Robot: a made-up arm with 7 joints. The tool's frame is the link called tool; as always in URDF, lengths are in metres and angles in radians.
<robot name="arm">
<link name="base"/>
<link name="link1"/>
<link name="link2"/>
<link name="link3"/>
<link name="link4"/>
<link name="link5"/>
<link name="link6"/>
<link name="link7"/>
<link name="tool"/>
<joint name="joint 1" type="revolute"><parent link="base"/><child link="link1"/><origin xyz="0 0 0.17"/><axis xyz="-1 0 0"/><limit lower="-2.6" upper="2.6" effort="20" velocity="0.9"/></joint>
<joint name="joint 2" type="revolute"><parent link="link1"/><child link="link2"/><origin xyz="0.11 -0.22 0.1"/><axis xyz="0 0 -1"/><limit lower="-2.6" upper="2.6" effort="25" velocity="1.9"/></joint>
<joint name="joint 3" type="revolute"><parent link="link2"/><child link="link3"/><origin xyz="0.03 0.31 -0.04"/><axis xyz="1 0 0"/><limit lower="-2.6" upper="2.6" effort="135" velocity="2.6"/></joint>
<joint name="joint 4" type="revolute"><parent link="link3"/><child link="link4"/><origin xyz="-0.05 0.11 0.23"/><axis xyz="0 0 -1"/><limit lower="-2.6" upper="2.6" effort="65" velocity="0.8"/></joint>
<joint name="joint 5" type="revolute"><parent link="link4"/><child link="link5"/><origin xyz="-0.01 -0.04 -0.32"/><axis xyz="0 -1 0"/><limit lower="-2.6" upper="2.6" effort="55" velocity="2.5"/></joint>
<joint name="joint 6" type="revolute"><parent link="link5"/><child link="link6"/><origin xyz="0.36 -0.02 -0.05"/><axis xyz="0 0 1"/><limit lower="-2.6" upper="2.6" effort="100" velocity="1.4"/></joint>
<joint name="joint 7" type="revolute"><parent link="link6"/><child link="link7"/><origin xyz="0.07 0.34 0.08"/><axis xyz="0 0 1"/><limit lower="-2.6" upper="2.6" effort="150" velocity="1.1"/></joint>
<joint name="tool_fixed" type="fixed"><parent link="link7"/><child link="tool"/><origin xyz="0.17 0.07 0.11"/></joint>
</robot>
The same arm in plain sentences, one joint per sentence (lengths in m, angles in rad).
The arm has seven revolute joints in a row. What follows holds with every joint at zero, and every direction is one of the base frame's. Joint 1 sits 0.17 m along +z from the base frame's origin and rotates about -x, from -2.6 to 2.6 rad. Joint 2 sits 0.11 m along +x and 0.22 m along -y and 0.1 m along +z from joint 1 and rotates about -z, from -2.6 to 2.6 rad. Joint 3 sits 0.03 m along +x and 0.31 m along +y and 0.04 m along -z from joint 2 and rotates about +x, from -2.6 to 2.6 rad. Joint 4 sits 0.05 m along -x and 0.11 m along +y and 0.23 m along +z from joint 3 and rotates about -z, from -2.6 to 2.6 rad. Joint 5 sits 0.01 m along -x and 0.04 m along -y and 0.32 m along -z from joint 4 and rotates about -y, from -2.6 to 2.6 rad. Joint 6 sits 0.36 m along +x and 0.02 m along -y and 0.05 m along -z from joint 5 and rotates about +z, from -2.6 to 2.6 rad. Joint 7 sits 0.07 m along +x and 0.34 m along +y and 0.08 m along +z from joint 6 and rotates about +z, from -2.6 to 2.6 rad. The tool frame, which is the frame that the pose is given for, sits 0.17 m along +x and 0.07 m along +y and 0.11 m along +z from joint 7; its axes are parallel to the base frame's.
